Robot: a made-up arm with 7 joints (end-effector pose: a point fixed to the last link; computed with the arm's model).
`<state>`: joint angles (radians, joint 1 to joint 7).
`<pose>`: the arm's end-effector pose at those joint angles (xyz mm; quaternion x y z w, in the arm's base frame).
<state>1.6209 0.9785 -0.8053 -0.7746 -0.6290 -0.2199 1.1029</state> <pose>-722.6 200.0 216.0 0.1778 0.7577 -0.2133 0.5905</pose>
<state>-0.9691 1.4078 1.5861 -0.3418 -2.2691 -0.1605 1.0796</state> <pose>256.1 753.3 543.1 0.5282 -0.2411 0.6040 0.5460</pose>
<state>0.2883 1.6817 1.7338 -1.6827 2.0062 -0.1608 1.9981</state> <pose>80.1 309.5 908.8 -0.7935 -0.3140 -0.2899 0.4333</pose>
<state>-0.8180 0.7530 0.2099 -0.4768 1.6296 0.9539 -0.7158</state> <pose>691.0 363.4 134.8 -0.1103 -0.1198 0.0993 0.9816</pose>
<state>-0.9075 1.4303 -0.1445 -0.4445 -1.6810 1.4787 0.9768</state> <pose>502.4 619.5 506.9 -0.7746 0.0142 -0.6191 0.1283</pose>
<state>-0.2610 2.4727 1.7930 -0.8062 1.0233 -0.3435 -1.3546</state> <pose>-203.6 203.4 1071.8 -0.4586 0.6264 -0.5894 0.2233</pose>
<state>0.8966 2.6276 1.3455 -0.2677 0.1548 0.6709 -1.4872</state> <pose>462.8 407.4 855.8 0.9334 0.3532 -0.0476 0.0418</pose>
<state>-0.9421 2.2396 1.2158 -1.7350 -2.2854 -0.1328 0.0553</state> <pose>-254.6 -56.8 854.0 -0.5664 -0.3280 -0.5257 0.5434</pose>
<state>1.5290 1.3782 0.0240 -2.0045 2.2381 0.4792 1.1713</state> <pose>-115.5 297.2 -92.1 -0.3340 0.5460 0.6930 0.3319</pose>
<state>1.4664 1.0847 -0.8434 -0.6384 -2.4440 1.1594 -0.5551</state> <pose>-667.1 324.1 206.9 -0.2150 0.3282 0.8239 0.4090</pose>
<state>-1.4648 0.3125 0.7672 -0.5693 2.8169 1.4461 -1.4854</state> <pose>748.5 34.5 555.2 -0.5907 -0.7295 -0.1279 0.3202</pose>
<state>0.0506 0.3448 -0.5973 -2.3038 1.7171 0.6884 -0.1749</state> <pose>341.3 -268.1 189.7 -0.4712 -0.0600 -0.3408 0.8113</pose>
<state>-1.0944 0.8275 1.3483 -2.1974 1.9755 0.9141 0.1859</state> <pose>-7.9 334.6 688.0 -0.2869 -0.8232 -0.1837 0.4542</pose>
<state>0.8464 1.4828 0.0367 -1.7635 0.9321 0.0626 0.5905</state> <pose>262.8 407.0 -20.5 0.2169 0.0260 0.1798 0.9591</pose>
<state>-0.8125 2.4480 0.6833 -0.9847 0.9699 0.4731 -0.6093</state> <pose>-94.9 233.6 1057.1 0.6585 -0.5530 0.4620 0.2172</pose>
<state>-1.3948 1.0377 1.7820 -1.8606 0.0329 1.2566 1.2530</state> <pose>-122.7 552.9 462.6 -0.7390 -0.4807 0.4623 0.0953</pose>
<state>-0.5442 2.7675 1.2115 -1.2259 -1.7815 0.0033 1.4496</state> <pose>-108.1 -218.0 981.7 -0.6730 0.5388 -0.3174 0.3950</pose>
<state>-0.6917 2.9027 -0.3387 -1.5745 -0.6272 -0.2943 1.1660</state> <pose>318.2 215.2 860.8 0.9331 -0.2657 -0.1094 0.2161</pose>
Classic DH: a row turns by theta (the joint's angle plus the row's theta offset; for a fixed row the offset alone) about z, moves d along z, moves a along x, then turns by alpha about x. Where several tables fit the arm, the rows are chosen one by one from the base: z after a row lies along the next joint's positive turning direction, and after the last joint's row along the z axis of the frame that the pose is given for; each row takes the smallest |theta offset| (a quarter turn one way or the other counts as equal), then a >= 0, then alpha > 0; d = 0 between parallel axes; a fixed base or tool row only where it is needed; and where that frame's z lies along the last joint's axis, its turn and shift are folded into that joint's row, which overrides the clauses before.
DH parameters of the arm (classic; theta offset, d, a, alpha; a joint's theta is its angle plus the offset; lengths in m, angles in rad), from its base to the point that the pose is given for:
base (fixed): 0 0.3591 0.02 -1.2217
joint 1: 1.5708 0.0157 0.0154 1.5708
joint 2: 1.2217 -0.01 -0.02 -1.5708
joint 3: -1.5708 -0.31 0.06 -1.5708
joint 4: 0 -0.04 -0.04 1.5708
joint 5: 0 -0.45 0 -1.5708
joint 6: 0 0.04 0 1.5708
joint 7: 0.9824 -0.0383 -0.0166 0.93
tool (fixed): -0.979 0.0138 0 0

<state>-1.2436 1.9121 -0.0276 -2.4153 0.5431 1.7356 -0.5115</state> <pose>224.5 -71.9 702.6 0.8893 -0.2303 0.2015 0.3400</pose>
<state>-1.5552 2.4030 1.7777 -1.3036 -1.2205 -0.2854 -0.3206</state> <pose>-615.4 202.7 355.9 -0.3056 -0.0431 -0.8645 0.3967</pose>
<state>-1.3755 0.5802 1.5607 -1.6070 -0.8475 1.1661 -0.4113</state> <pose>245.7 556.9 511.9 0.1304 -0.0032 0.7038 0.6984</pose>
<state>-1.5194 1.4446 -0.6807 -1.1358 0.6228 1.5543 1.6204</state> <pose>606.3 267.1 769.7 -0.1078 -0.1220 0.7401 0.6525</pose>
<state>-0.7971 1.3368 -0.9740 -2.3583 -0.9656 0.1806 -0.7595</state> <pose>401.2 -159.0 227.2 -0.6772 0.6257 0.2289 0.3122</pose>
